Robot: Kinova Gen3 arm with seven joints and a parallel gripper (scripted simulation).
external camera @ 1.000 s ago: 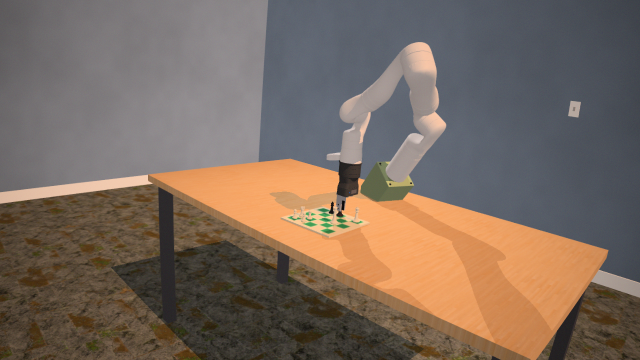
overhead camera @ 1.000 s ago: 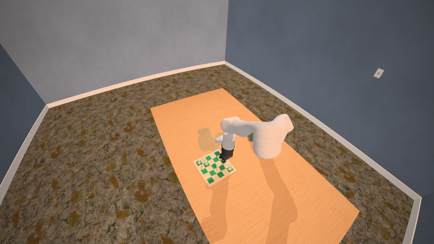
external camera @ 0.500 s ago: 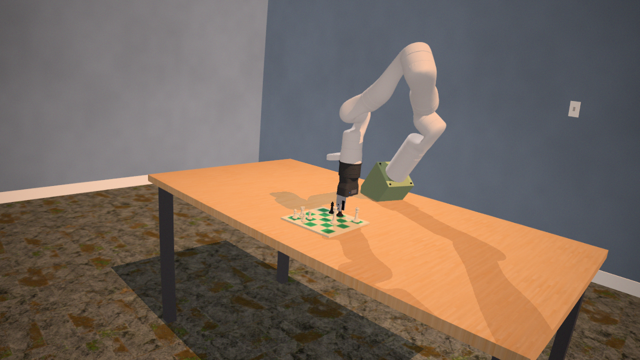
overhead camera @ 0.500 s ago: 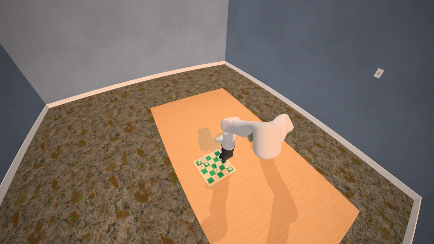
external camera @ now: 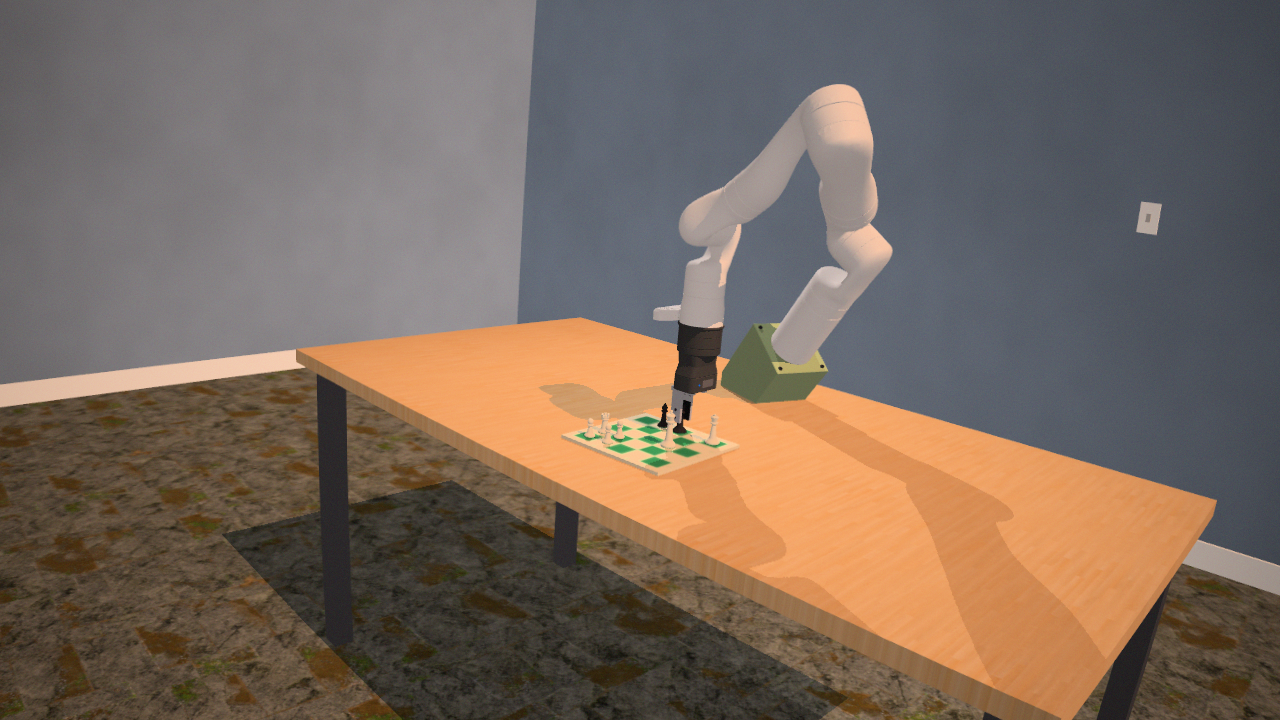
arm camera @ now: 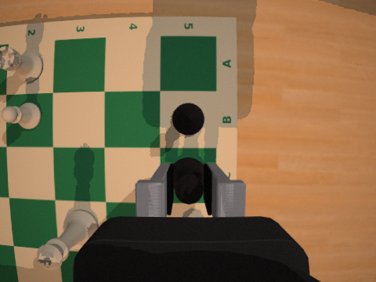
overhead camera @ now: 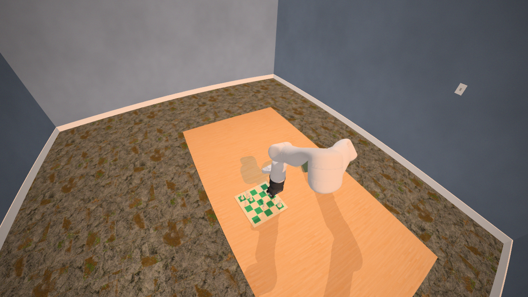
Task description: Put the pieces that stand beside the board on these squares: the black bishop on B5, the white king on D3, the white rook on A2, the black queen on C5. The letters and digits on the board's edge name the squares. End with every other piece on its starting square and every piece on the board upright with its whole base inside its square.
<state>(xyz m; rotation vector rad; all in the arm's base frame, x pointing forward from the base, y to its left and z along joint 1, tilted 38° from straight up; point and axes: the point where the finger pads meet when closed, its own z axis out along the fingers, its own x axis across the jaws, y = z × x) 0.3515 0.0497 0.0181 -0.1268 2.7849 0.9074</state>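
Now: the black queen 1 cm below my hand. The rest, counted from my hand: white king 7 cm ahead, 5 cm to the left, 1 cm below; then chessboard 8 cm ahead, 1 cm to the left, 4 cm below; then black bishop 1 cm ahead, 4 cm to the right, 2 cm below.
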